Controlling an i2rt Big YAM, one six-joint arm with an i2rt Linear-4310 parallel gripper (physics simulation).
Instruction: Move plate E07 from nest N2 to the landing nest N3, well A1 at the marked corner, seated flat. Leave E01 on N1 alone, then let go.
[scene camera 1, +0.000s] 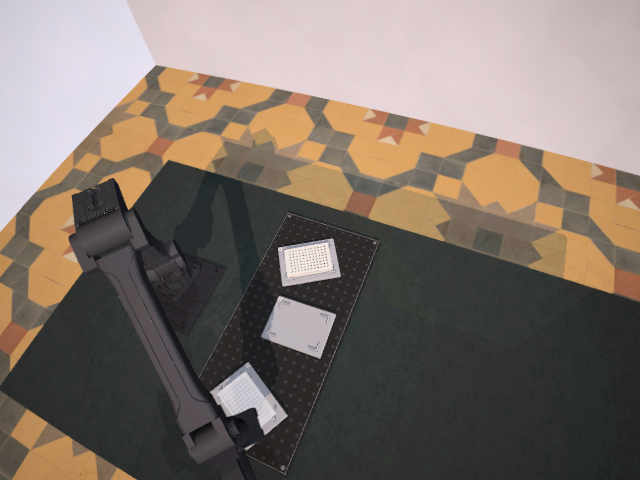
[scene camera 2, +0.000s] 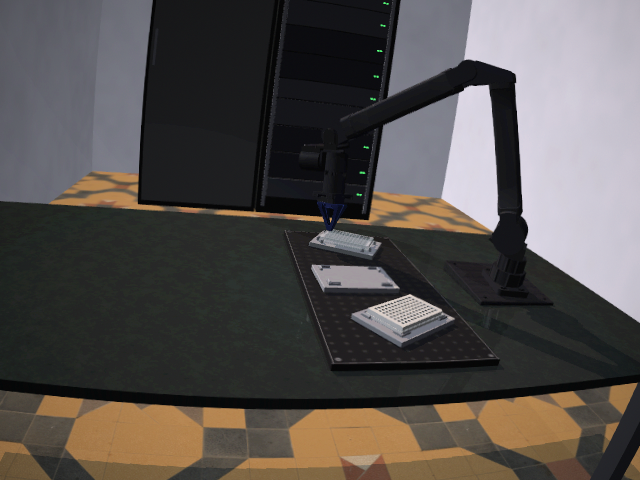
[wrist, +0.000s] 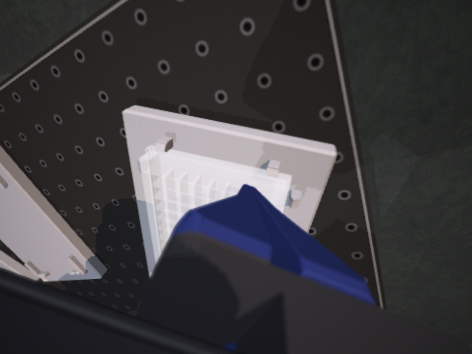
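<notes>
A clear, finely gridded plate (scene camera 1: 240, 395) (scene camera 2: 343, 239) (wrist: 172, 192) lies in a pale nest (scene camera 1: 279, 413) (wrist: 220, 130) at one end of the board. My gripper (scene camera 2: 329, 227) (wrist: 244, 195) is shut with nothing between its blue fingertips, which are over one end of this plate; contact cannot be told. The arm hides the fingertips in scene camera 1. A cream plate (scene camera 1: 310, 259) (scene camera 2: 405, 312) sits on the nest (scene camera 1: 336, 269) (scene camera 2: 371, 322) at the other end. The middle nest (scene camera 1: 299, 328) (scene camera 2: 354, 279) (wrist: 35, 215) holds no plate. Plate and nest names are not readable.
The three nests stand on a dark perforated board (scene camera 1: 281, 450) (scene camera 2: 413, 357) with low corner posts on each nest. The arm's base plate (scene camera 1: 206, 289) (scene camera 2: 478, 289) stands beside the board. A dark rack cabinet (scene camera 2: 206, 103) stands behind the table.
</notes>
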